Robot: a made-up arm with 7 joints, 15 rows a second.
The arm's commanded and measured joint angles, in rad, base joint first. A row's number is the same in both.
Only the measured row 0 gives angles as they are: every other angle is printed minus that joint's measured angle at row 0.
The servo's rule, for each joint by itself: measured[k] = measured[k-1] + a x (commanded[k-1-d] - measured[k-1]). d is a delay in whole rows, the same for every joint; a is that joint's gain. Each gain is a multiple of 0.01, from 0.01 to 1. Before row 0 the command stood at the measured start. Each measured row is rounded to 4 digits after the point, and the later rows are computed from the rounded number. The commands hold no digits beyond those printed.
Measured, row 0:
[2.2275 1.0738 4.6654 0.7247 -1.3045 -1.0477 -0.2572]
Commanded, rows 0 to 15:
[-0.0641 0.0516 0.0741 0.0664 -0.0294 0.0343 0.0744]
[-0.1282 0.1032 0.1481 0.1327 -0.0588 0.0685 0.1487]
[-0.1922 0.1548 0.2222 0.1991 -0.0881 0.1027 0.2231]
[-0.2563 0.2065 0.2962 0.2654 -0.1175 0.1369 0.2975]
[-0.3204 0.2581 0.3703 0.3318 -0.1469 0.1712 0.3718]
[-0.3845 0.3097 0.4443 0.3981 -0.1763 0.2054 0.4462]
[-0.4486 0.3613 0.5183 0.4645 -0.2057 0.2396 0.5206]
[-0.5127 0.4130 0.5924 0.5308 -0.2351 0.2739 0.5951]
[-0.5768 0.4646 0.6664 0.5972 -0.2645 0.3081 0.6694]
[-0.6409 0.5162 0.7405 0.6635 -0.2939 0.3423 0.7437]
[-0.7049 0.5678 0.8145 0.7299 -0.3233 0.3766 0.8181]
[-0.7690 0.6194 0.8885 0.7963 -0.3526 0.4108 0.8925]
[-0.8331 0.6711 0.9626 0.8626 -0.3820 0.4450 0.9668]
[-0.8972 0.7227 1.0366 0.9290 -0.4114 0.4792 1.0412]
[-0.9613 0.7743 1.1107 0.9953 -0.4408 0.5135 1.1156]
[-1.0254 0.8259 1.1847 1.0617 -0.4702 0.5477 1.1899]
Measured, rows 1 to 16:
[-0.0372 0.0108 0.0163 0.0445 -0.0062 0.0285 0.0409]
[-0.0900 0.0302 0.0453 0.1036 -0.0172 0.0617 0.1002]
[-0.1493 0.0564 0.0842 0.1676 -0.0321 0.0957 0.1678]
[-0.2114 0.0879 0.1308 0.2331 -0.0500 0.1299 0.2391]
[-0.2746 0.1236 0.1835 0.2992 -0.0703 0.1642 0.3121]
[-0.3383 0.1627 0.2409 0.3655 -0.0926 0.1984 0.3859]
[-0.4023 0.2044 0.3019 0.4318 -0.1164 0.2326 0.4600]
[-0.4663 0.2482 0.3658 0.4981 -0.1413 0.2669 0.5343]
[-0.5304 0.2936 0.4319 0.5645 -0.1672 0.3011 0.6086]
[-0.5945 0.3403 0.4998 0.6308 -0.1938 0.3353 0.6829]
[-0.6585 0.3881 0.5690 0.6972 -0.2210 0.3696 0.7573]
[-0.7226 0.4367 0.6393 0.7636 -0.2486 0.4038 0.8317]
[-0.7867 0.4859 0.7104 0.8299 -0.2766 0.4380 0.9060]
[-0.8508 0.5356 0.7822 0.8963 -0.3049 0.4722 0.9804]
[-0.9149 0.5857 0.8545 0.9626 -0.3334 0.5065 1.0548]
[-0.9790 0.6361 0.9271 1.0290 -0.3621 0.5407 1.1291]
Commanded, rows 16 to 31:
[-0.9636 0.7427 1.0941 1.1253 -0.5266 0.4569 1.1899]
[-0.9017 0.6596 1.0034 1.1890 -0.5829 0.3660 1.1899]
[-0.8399 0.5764 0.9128 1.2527 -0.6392 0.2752 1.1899]
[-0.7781 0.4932 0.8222 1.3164 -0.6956 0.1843 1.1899]
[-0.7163 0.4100 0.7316 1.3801 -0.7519 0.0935 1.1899]
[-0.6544 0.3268 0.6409 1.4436 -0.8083 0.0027 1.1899]
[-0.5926 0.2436 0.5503 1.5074 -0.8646 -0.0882 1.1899]
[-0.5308 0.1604 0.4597 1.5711 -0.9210 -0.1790 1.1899]
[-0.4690 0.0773 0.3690 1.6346 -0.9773 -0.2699 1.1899]
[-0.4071 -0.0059 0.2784 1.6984 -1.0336 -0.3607 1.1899]
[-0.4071 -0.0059 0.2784 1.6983 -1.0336 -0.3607 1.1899]
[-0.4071 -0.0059 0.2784 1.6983 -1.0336 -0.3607 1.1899]
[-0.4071 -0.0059 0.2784 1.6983 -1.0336 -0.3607 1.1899]
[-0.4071 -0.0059 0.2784 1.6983 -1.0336 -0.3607 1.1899]
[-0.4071 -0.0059 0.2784 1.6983 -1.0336 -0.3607 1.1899]
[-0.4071 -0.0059 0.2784 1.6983 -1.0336 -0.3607 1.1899]
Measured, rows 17 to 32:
[-0.9701 0.6585 0.9638 1.0935 -0.3966 0.4711 1.1625]
[-0.9304 0.6587 0.9725 1.1575 -0.4357 0.3839 1.1776]
[-0.8779 0.6414 0.9594 1.2213 -0.4784 0.2937 1.1844]
[-0.8200 0.6103 0.9292 1.2850 -0.5240 0.2029 1.1874]
[-0.7599 0.5682 0.8857 1.3487 -0.5719 0.1121 1.1888]
[-0.6987 0.5175 0.8318 1.4123 -0.6215 0.0213 1.1894]
[-0.6372 0.4600 0.7699 1.4760 -0.6726 -0.0696 1.1897]
[-0.5755 0.3971 0.7017 1.5397 -0.7248 -0.1604 1.1898]
[-0.5137 0.3299 0.6285 1.6033 -0.7778 -0.2513 1.1899]
[-0.4519 0.2594 0.5515 1.6670 -0.8315 -0.3421 1.1899]
[-0.4259 0.2037 0.4914 1.6880 -0.8739 -0.3575 1.1899]
[-0.4150 0.1597 0.4445 1.6949 -0.9074 -0.3602 1.1899]
[-0.4104 0.1249 0.4080 1.6972 -0.9339 -0.3606 1.1899]
[-0.4085 0.0974 0.3795 1.6979 -0.9548 -0.3607 1.1899]
[-0.4077 0.0757 0.3573 1.6982 -0.9713 -0.3607 1.1899]
[-0.4074 0.0586 0.3399 1.6983 -0.9844 -0.3607 1.1899]

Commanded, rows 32 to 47:
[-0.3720 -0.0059 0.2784 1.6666 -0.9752 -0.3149 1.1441]
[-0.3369 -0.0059 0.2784 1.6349 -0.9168 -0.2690 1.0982]
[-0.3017 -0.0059 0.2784 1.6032 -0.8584 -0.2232 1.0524]
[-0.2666 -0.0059 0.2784 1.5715 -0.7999 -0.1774 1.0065]
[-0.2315 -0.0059 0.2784 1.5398 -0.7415 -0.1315 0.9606]
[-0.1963 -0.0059 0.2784 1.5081 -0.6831 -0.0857 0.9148]
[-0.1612 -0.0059 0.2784 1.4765 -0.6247 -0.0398 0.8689]
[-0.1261 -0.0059 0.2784 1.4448 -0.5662 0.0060 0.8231]
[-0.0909 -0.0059 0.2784 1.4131 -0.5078 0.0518 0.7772]
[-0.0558 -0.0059 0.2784 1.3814 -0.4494 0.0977 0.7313]
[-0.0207 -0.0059 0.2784 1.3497 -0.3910 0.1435 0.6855]
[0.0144 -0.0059 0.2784 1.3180 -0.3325 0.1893 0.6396]
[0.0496 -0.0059 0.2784 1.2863 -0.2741 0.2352 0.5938]
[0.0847 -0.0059 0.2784 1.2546 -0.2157 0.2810 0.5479]
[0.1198 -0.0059 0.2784 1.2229 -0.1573 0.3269 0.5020]
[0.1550 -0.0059 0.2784 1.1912 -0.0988 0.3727 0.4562]
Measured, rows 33 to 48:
[-0.3869 0.0451 0.3264 1.6771 -0.9825 -0.3227 1.1647]
[-0.3579 0.0344 0.3158 1.6488 -0.9687 -0.2781 1.1281]
[-0.3253 0.0259 0.3076 1.6182 -0.9455 -0.2325 1.0865]
[-0.2913 0.0192 0.3012 1.5869 -0.9149 -0.1868 1.0425]
[-0.2566 0.0139 0.2962 1.5553 -0.8785 -0.1409 0.9975]
[-0.2216 0.0097 0.2923 1.5237 -0.8375 -0.0951 0.9520]
[-0.1866 0.0064 0.2892 1.4921 -0.7928 -0.0492 0.9063]
[-0.1515 0.0038 0.2868 1.4604 -0.7452 -0.0034 0.8605]
[-0.1164 0.0018 0.2850 1.4287 -0.6953 0.0424 0.8147]
[-0.0813 0.0002 0.2835 1.3970 -0.6437 0.0883 0.7688]
[-0.0462 -0.0011 0.2824 1.3653 -0.5906 0.1341 0.7230]
[-0.0111 -0.0021 0.2815 1.3336 -0.5364 0.1799 0.6771]
[0.0241 -0.0029 0.2808 1.3019 -0.4813 0.2258 0.6313]
[0.0592 -0.0035 0.2803 1.2702 -0.4255 0.2716 0.5854]
[0.0943 -0.0040 0.2799 1.2385 -0.3692 0.3175 0.5395]
[0.1295 -0.0044 0.2796 1.2068 -0.3124 0.3633 0.4937]

